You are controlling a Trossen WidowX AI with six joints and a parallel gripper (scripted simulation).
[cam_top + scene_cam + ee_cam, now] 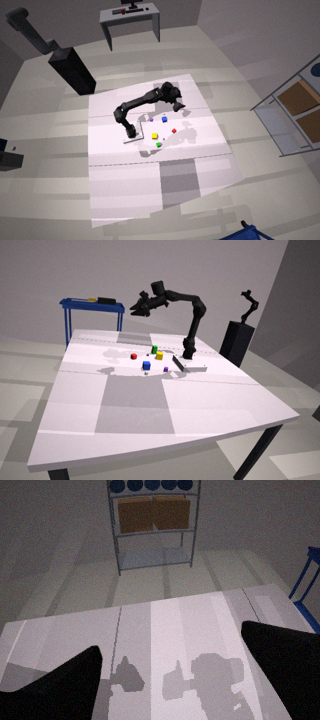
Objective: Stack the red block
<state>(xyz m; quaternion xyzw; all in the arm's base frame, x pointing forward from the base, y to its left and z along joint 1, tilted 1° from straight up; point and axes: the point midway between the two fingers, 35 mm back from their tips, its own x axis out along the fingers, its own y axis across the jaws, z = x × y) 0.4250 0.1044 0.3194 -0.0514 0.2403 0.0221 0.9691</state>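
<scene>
Right now the red block is 330 mm below my gripper tip, 100 mm to the right of it and 60 mm behind it. From my gripper tip the other things lie so: yellow block 320 mm below, 250 mm behind, 140 mm to the right; then small purple block 330 mm below, 270 mm behind, 40 mm to the left; then blue block 320 mm below, 140 mm behind, 30 mm to the left.
</scene>
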